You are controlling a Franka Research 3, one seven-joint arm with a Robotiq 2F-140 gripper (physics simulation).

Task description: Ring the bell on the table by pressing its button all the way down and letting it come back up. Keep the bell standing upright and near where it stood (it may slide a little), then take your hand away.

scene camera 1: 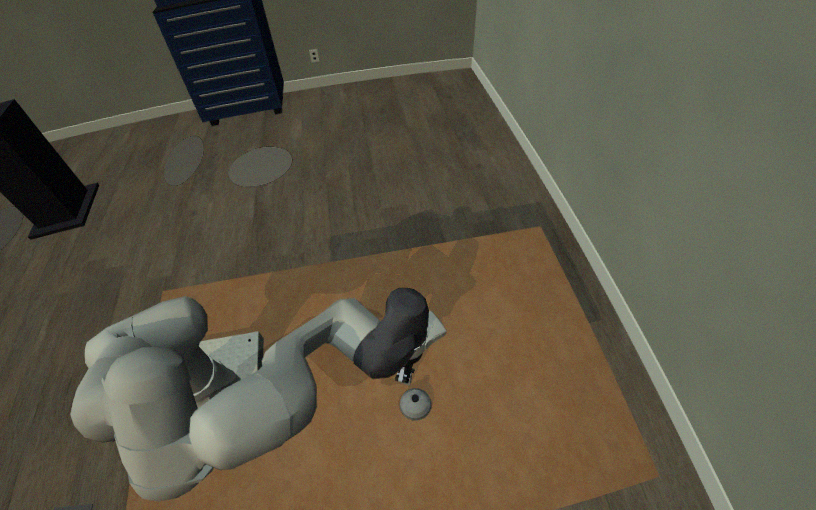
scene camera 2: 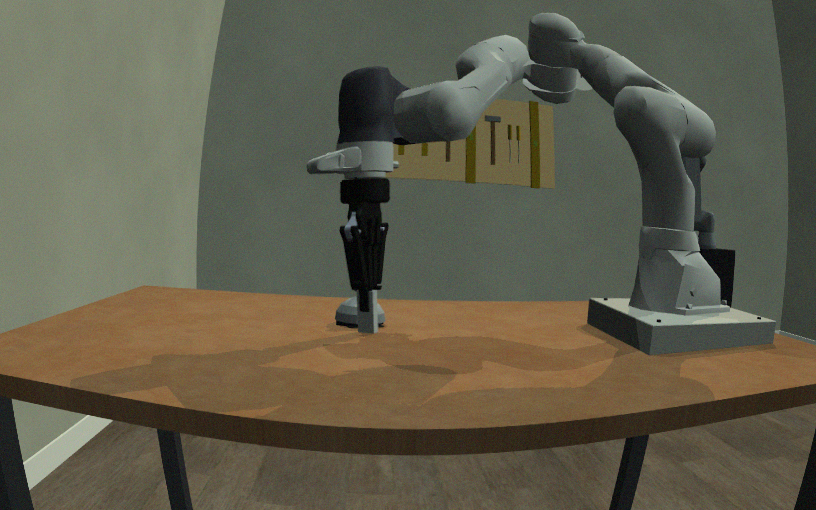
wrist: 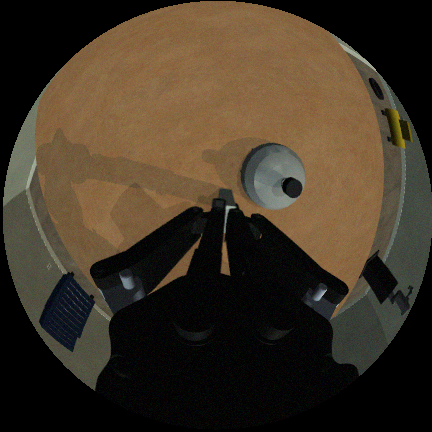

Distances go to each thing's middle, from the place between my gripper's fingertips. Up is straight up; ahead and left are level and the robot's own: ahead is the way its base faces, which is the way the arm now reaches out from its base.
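The bell [scene camera 1: 412,410] sits 10 mm ahead of my hand, 70 mm to the right of it and 30 mm above it.
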